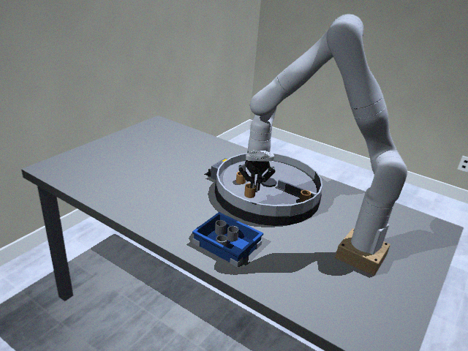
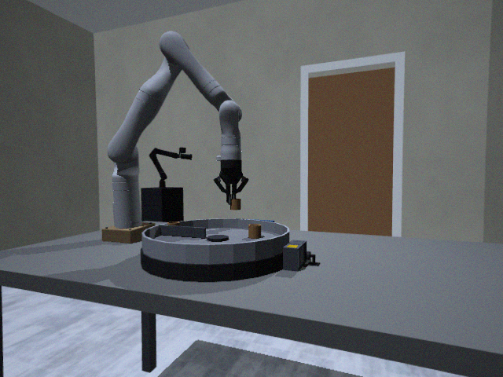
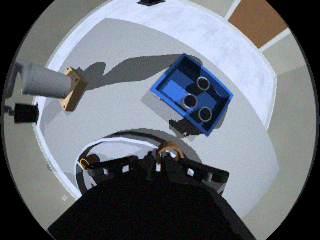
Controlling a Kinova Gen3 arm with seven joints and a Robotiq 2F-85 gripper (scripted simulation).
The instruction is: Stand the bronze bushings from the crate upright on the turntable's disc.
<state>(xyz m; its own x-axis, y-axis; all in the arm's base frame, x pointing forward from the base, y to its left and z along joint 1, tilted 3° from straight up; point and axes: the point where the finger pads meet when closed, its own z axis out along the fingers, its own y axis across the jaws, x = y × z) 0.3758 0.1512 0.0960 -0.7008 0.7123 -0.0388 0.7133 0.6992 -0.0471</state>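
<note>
My gripper is now 90 mm short of the turntable disc, 190 mm to the left of it and 100 mm above it.
</note>
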